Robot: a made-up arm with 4 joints.
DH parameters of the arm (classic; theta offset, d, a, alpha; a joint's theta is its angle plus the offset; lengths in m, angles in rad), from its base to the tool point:
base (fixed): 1.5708 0.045 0 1.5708
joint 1: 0 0.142 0.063 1.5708
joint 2: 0 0.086 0.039 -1.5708
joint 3: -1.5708 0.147 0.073 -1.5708
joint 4: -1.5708 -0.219 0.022 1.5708
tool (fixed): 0 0.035 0 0
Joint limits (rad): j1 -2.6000..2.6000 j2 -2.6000..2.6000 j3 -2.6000..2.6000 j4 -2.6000..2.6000
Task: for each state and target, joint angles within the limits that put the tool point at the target. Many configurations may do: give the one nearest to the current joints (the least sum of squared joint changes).
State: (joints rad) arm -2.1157 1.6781 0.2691 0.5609
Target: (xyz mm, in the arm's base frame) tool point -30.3 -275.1 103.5
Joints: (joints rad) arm -1.6058 2.1389 0.7168 0.7521
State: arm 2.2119 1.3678 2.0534 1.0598
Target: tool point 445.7 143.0 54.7
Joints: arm 2.0528 1.3365 2.6000 1.1553
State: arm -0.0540 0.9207 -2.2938 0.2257
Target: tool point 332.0 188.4 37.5
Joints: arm -0.7140 0.2393 -2.1394 -0.1211
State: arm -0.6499 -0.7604 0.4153 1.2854
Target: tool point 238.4 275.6 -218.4
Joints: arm 0.1609 -1.2985 0.8218 1.3002
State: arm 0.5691 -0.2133 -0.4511 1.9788
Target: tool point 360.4 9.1 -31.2
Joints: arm 1.1813 -0.3881 -0.6780 2.4359
